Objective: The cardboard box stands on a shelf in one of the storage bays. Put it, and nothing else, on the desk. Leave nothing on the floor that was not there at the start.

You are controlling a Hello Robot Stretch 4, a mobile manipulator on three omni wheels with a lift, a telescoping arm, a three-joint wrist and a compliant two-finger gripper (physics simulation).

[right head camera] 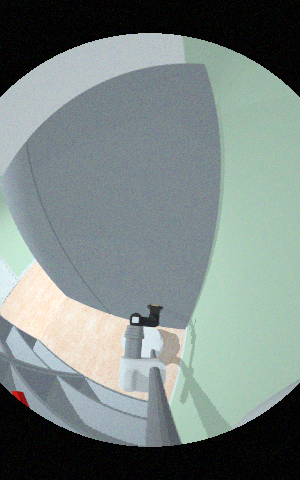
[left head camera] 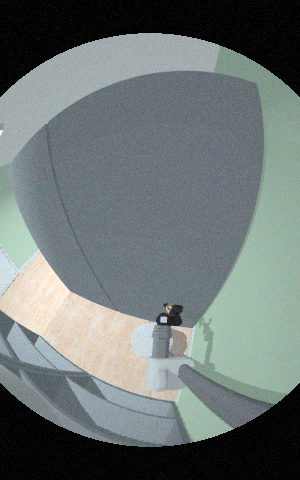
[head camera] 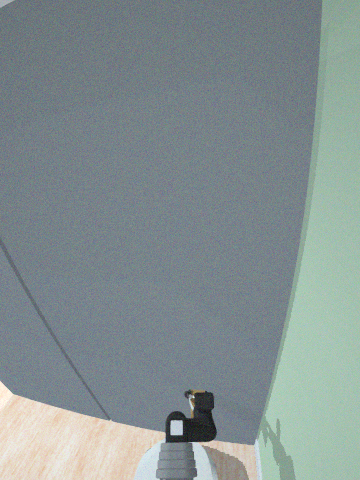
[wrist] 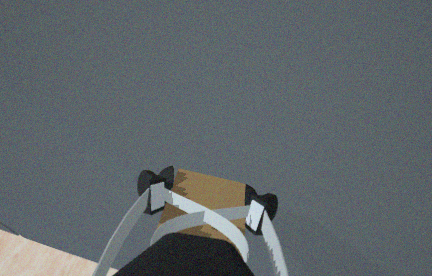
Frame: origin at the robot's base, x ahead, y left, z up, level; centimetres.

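Where they show: gripper, fingertip midpoint: (right head camera: 154,305) (left head camera: 170,304) (wrist: 206,190); robot's base at its link origin: (right head camera: 142,341) (left head camera: 151,339).
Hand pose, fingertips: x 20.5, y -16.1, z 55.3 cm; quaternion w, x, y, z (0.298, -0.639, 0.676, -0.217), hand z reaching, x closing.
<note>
Things, the pixels of their top centre, and the offset from my fingertips. "spot": a spot on its surface instead. Level surfaces: height alone.
- cardboard box at its top centre: (wrist: 195,212) dx -4.6, dy -0.1, dz +5.2 cm
- tall grey panel at a spot on its surface: (head camera: 165,200) (right head camera: 127,187) spot: dx +1.1, dy +1.3, dz +84.8 cm
- Wooden floor at its surface level: dz -60.5 cm
The cardboard box (wrist: 215,189), plain brown, is between the two fingertips of my gripper (wrist: 206,190) in the wrist view. The fingers stand apart, one pad at each side of the box, so the gripper is shut on it. The box is held up in front of a large grey panel; whether it touches the panel I cannot tell. In the head camera view a thin tan part of the box (head camera: 199,391) shows by the small black wrist, mostly hidden. The desk cannot be made out in these views.
The tall grey panel (head camera: 165,200) (left head camera: 160,190) (right head camera: 130,190) fills the front. A green wall (head camera: 335,250) (left head camera: 270,250) (right head camera: 260,225) stands at the right. Grey shelf bays (left head camera: 145,412) (right head camera: 120,407) lie at the lower left, with a red object (right head camera: 20,398) in one. Wooden floor (head camera: 50,425) lies below.
</note>
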